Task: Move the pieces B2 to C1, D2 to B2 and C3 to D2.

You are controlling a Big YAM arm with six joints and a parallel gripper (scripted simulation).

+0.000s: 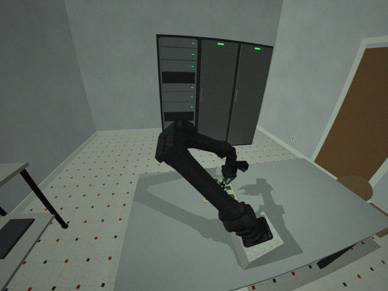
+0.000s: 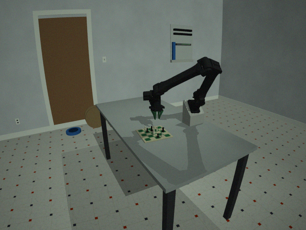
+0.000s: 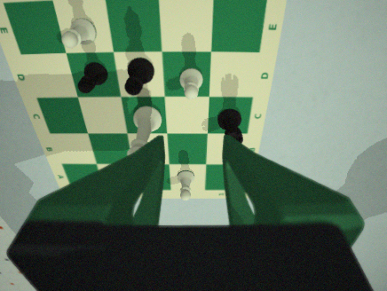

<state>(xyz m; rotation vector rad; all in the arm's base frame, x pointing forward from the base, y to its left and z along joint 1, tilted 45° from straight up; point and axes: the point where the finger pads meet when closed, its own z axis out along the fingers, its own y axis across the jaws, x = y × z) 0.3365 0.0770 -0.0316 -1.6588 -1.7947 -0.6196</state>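
Right now my hand is 4 cm short of the tall white piece, 4 cm to the right of it and 7 cm above it. Also, from my hand: chessboard (4 cm ahead, 4 cm to the left, 10 cm below).
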